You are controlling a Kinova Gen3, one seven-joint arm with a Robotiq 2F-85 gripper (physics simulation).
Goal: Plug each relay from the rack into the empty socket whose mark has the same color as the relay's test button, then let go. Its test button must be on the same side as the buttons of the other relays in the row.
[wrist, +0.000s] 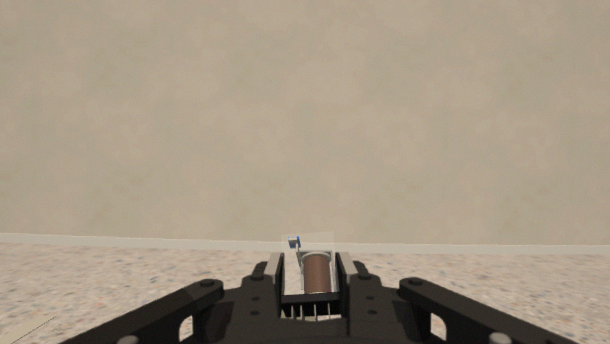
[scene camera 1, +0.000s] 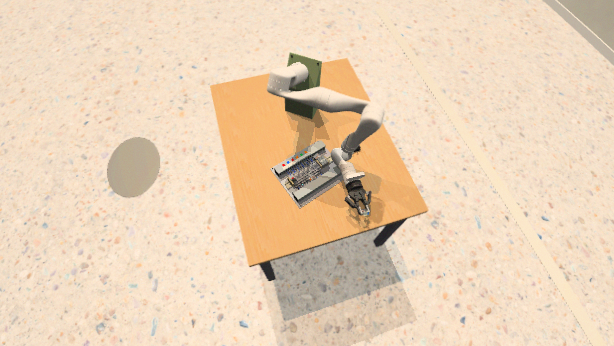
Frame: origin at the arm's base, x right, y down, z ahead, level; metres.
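Seen in the pictures: gripper, fingertip midpoint: [wrist: 309, 270] [scene camera 1: 365, 214]; arm's base at its link origin: [scene camera 1: 299, 72].
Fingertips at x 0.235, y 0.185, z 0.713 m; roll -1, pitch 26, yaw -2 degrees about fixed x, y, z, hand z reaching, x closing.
Observation:
Pixels of each thing's top centre, then the offset from my fingertips to it. "pt": a spot on its surface instead. Level surfaces: height alone.
- clear relay at its top centre: [wrist: 311, 232] dx -0.004, dy -0.023, dz -0.009 m
- panel's front grey duct at a spot on its surface: [scene camera 1: 316, 188] pt dx +0.056, dy +0.059, dz -0.259 m
- back grey duct at a spot on its surface: [scene camera 1: 317, 145] pt dx -0.118, dy +0.053, dz -0.438 m
- wooden table at its surface level: dy +0.096 m
A clear relay [wrist: 317, 274] with a brown coil, a blue test button at its far left corner and metal pins on its black base sits between the fingers. My gripper [scene camera 1: 364, 210] [wrist: 309, 270] is shut on this relay, above the front right part of the table and pointing toward the front edge. The row of sockets and relays [scene camera 1: 309, 172] stands on a grey panel, to the left of and behind the gripper. Small red, blue, orange and green marks [scene camera 1: 292, 160] line its back strip. Which sockets are empty is too small to tell.
The panel's front grey duct [scene camera 1: 316, 188] and back grey duct [scene camera 1: 317, 145] flank the row. My forearm passes over the panel's right end. The wooden table [scene camera 1: 240, 150] has its front edge just beyond the gripper. The green arm mount [scene camera 1: 312, 75] stands at the back.

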